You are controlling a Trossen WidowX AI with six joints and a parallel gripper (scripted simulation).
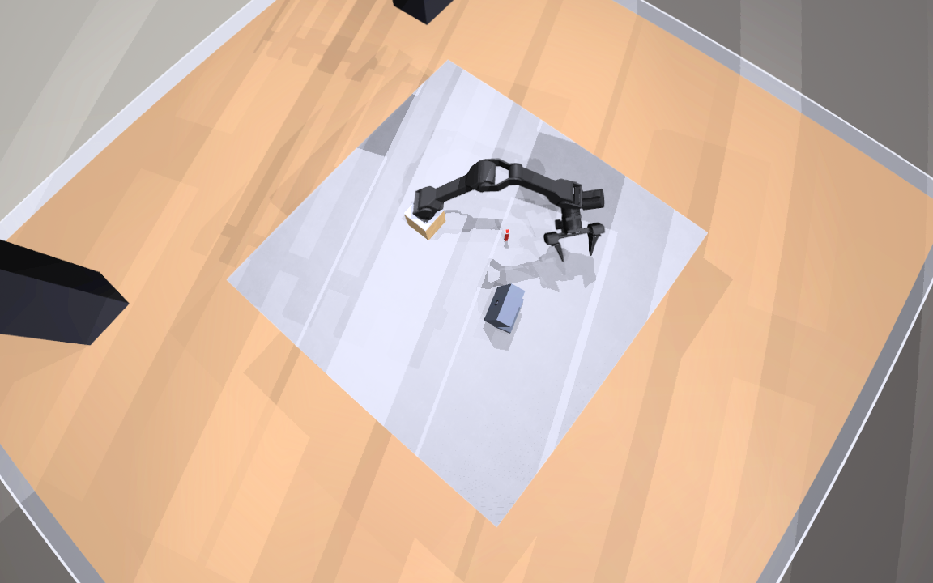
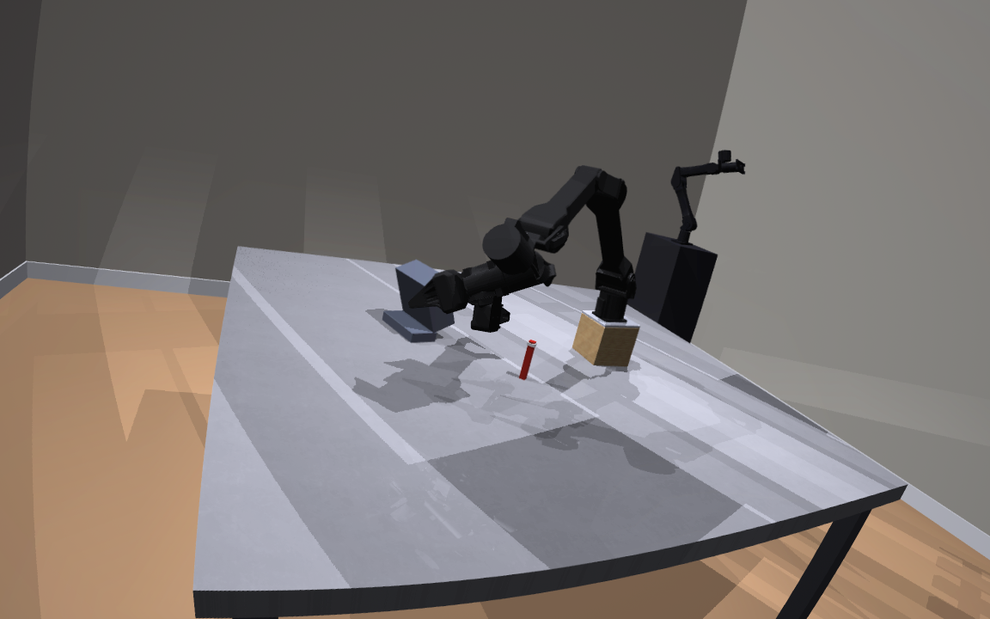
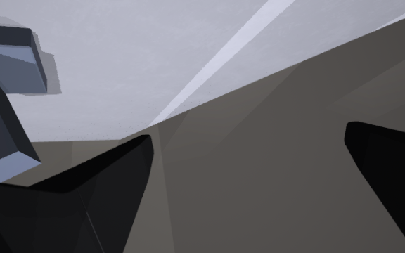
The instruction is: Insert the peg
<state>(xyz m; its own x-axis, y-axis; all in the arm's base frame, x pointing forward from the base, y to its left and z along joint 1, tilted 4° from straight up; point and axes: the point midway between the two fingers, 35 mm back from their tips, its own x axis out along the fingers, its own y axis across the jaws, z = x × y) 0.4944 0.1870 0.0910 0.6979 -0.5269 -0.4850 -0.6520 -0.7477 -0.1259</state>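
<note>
The red square peg is 250 mm behind my gripper tip, 90 mm below it and 40 mm to the right of it. Round my gripper tip: sloped panel: 260 mm to the right, 100 mm behind, 70 mm below; low foot: 250 mm to the right, 140 mm below, 70 mm behind.
</note>
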